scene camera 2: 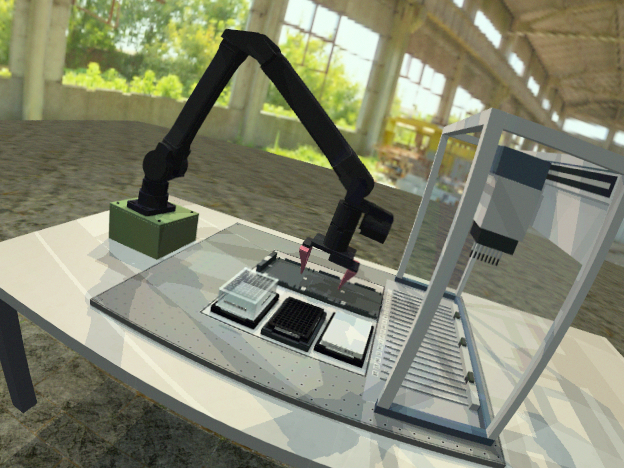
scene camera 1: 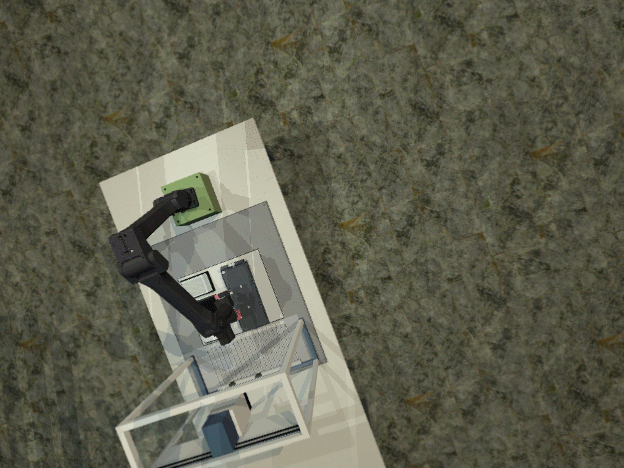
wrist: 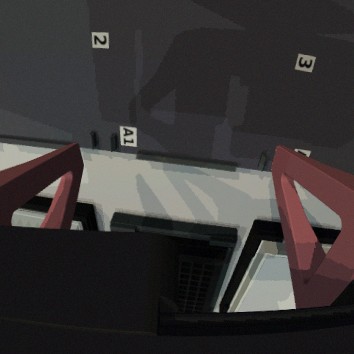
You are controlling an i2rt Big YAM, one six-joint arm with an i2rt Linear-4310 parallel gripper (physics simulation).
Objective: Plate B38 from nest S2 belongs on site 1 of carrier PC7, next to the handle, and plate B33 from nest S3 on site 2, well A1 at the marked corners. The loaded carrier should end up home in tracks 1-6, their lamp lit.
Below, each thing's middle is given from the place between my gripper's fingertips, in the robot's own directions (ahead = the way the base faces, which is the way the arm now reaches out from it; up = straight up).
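With the dark carrier point(scene camera 2: 363, 300) as my reference, my gripper is now 4 cm to the right of it and 3 cm above it. The clear well plate point(scene camera 2: 246, 295) is 16 cm to the right of my hand, 11 cm behind it and 1 cm below it. I find the white-topped plate point(scene camera 2: 347, 335) 12 cm ahead of my hand, 14 cm to the right of it and 2 cm below it, whereas the black well plate point(scene camera 2: 297, 320) is 1 cm ahead of my hand, 16 cm to the right of it and 2 cm below it.
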